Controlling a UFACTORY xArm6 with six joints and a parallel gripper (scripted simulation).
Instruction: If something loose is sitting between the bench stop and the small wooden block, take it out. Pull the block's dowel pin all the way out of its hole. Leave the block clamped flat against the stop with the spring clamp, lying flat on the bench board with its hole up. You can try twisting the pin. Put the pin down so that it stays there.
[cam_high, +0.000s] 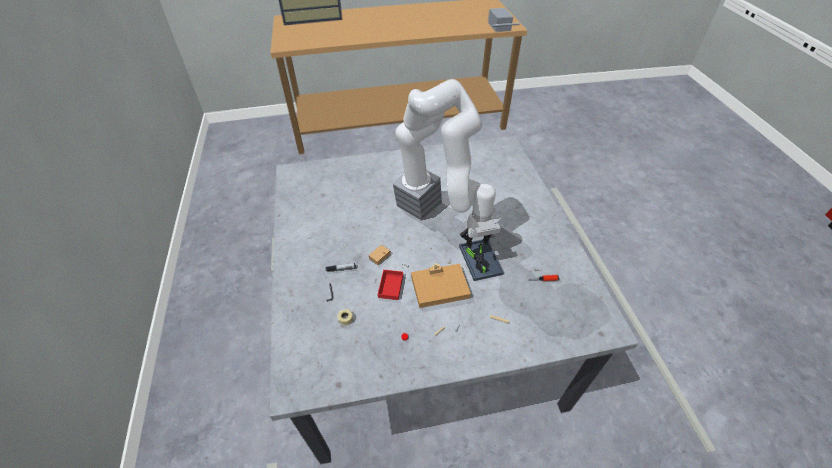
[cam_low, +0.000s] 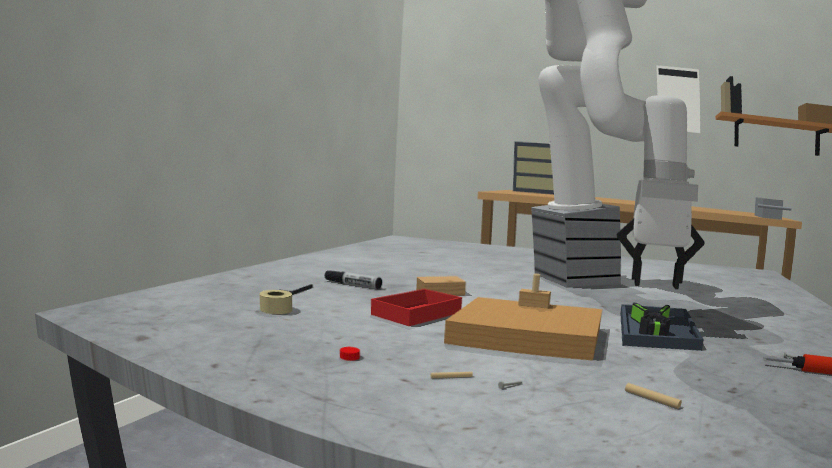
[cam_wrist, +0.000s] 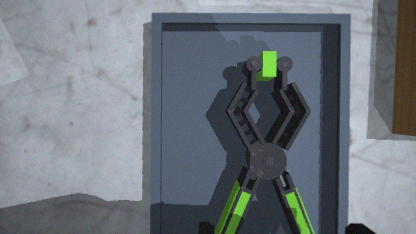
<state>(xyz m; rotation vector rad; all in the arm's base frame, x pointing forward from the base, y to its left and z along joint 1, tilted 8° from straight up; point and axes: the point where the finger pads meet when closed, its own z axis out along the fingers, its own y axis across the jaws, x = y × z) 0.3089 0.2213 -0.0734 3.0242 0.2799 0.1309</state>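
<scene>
The dark tray lies 30 mm ahead of my hand, 10 mm to the left of it and 70 mm below it. The rest, counted from my hand: bench board: 160 mm ahead, 170 mm to the right, 60 mm below; then dowel pin: 100 mm ahead, 180 mm to the right, 20 mm below; then wooden block: 100 mm ahead, 180 mm to the right, 40 mm below.
</scene>
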